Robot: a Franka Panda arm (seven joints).
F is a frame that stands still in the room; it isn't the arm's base.
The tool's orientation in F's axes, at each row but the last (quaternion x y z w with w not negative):
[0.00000, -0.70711, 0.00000, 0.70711]
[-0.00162, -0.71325, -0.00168, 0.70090]
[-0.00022, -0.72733, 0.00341, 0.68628]
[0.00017, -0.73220, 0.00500, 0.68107]
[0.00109, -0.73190, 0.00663, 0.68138]
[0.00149, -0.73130, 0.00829, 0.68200]
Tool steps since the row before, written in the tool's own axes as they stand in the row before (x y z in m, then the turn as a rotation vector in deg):
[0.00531, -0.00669, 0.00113, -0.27, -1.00, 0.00]
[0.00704, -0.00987, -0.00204, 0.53, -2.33, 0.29]
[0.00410, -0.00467, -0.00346, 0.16, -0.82, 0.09]
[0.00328, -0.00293, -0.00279, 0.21, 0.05, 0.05]
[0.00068, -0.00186, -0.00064, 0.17, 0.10, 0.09]
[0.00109, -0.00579, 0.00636, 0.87, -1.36, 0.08]
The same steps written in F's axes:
[-0.00113, -0.00669, 0.00531, 0.00, -1.00, -0.27]
[0.00187, -0.00988, 0.00707, -0.31, -2.33, 0.52]
[0.00324, -0.00463, 0.00432, -0.10, -0.82, 0.16]
[0.00257, -0.00289, 0.00349, -0.07, 0.05, 0.21]
[0.00061, -0.00185, 0.00074, -0.10, 0.10, 0.16]
[-0.00634, -0.00587, 0.00070, -0.12, -1.35, 0.88]

